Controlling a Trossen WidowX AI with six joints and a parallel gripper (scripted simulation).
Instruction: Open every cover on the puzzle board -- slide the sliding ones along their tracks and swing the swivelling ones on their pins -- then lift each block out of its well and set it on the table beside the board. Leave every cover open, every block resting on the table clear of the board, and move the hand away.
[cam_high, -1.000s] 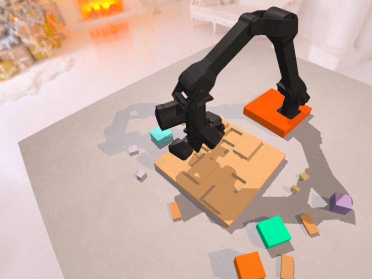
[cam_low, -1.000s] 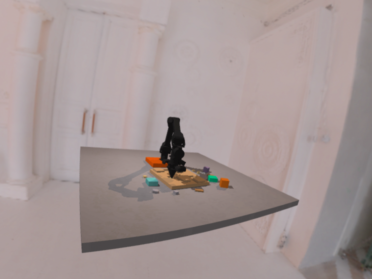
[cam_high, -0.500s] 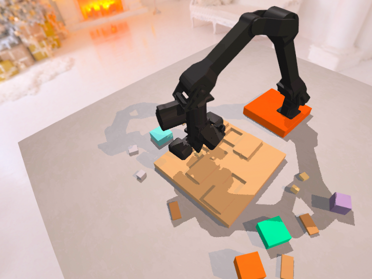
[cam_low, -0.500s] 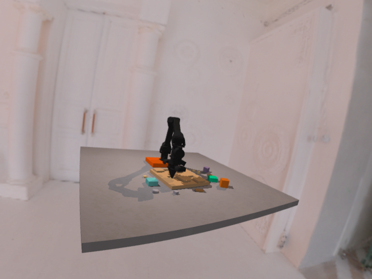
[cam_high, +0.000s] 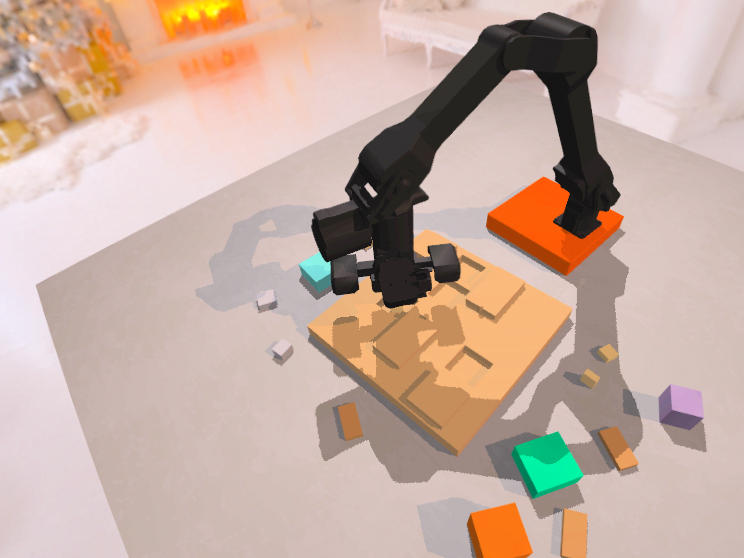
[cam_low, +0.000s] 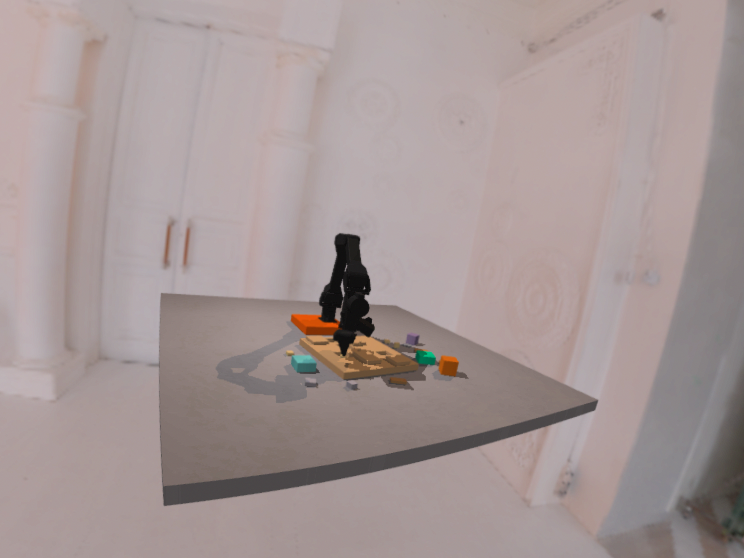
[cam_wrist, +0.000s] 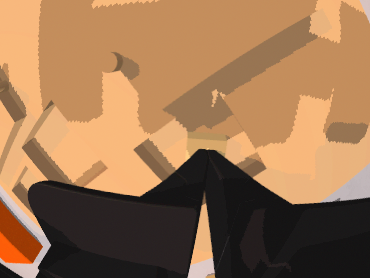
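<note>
My gripper tip is 150 mm to the left of the cyan block, 50 mm short of it and 10 mm above it. Round my gripper tip: orange block (330 mm to the left, 130 mm ahead, 10 mm above); then purple cube (380 mm to the left, 170 mm behind); then green block (310 mm to the left, 20 mm ahead, 10 mm below).
</note>
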